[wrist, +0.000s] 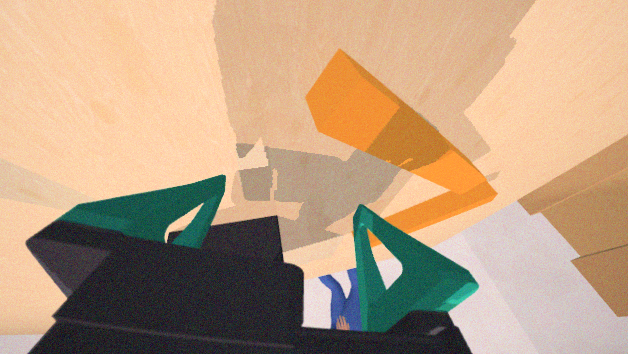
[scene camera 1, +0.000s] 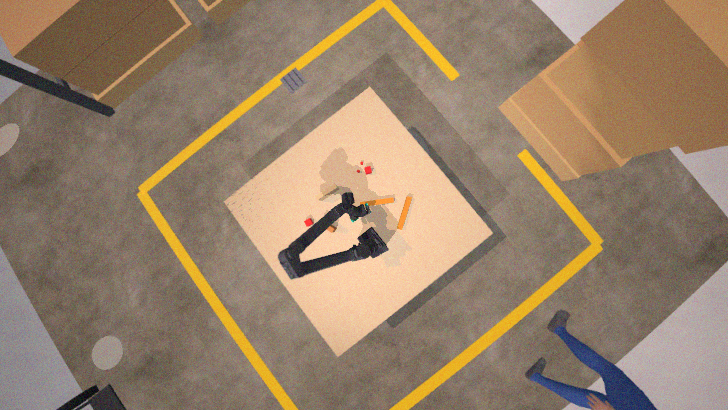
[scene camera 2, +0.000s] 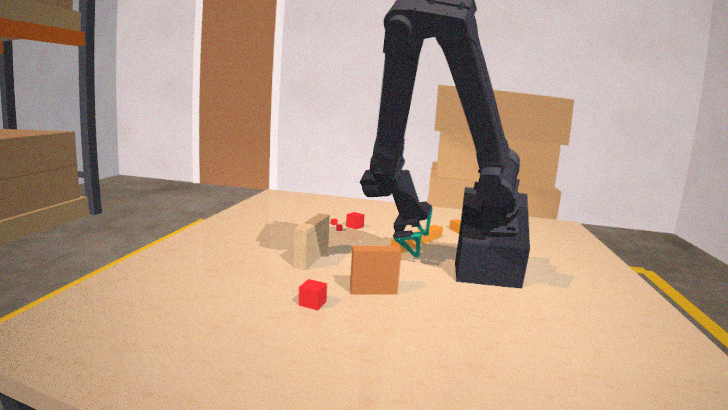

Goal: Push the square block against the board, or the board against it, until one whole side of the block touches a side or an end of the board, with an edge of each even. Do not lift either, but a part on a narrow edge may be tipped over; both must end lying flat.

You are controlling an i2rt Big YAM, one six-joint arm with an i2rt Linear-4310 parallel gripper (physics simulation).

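Frame: origin at the arm's base, x ahead, y left, z up, level; metres.
Seen in the pictures: gripper, fingertip midpoint: (wrist: 294, 197) (scene camera 1: 364, 214) (scene camera 2: 421, 245); arm's base, origin of the base link: (scene camera 1: 373, 243) (scene camera 2: 497, 213).
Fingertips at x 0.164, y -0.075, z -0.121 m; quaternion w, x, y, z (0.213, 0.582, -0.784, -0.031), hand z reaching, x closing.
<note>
Offsets run from my fingertips to a thing's top centre.
The square block {dx +0.100, dy +0.224, dz +0.063 m} (scene camera 1: 331, 228) (scene camera 2: 375, 270), orange-brown, stands upright on a narrow edge, partly hidden by the arm in scene camera 1. The board {dx +0.267, dy +0.082, dz +0.063 m} (scene camera 1: 329, 194) (scene camera 2: 311, 241), pale wood, also stands on a narrow edge, apart from the block and behind it to the left in scene camera 2. Neither shows in the wrist view. My gripper (scene camera 1: 360, 213) (scene camera 2: 422, 244) (wrist: 294, 197) is open and empty, low over the table, beyond the block in scene camera 2 and beside the near end of an orange bar.
Two orange bars {dx +0.007, dy -0.114, dz -0.002 m} (scene camera 1: 382, 201) {dx -0.167, dy -0.200, dz -0.002 m} (scene camera 1: 405, 212) (wrist: 360, 120) lie near the gripper. A red cube {dx +0.209, dy +0.308, dz +0.007 m} (scene camera 1: 308, 222) (scene camera 2: 312, 294) sits near the block. Another red cube {dx +0.203, dy -0.215, dz +0.007 m} (scene camera 1: 368, 170) (scene camera 2: 355, 220) and two small red pieces lie beyond the board. The arm's dark base (scene camera 1: 373, 241) (scene camera 2: 492, 254) stands right in scene camera 2.
</note>
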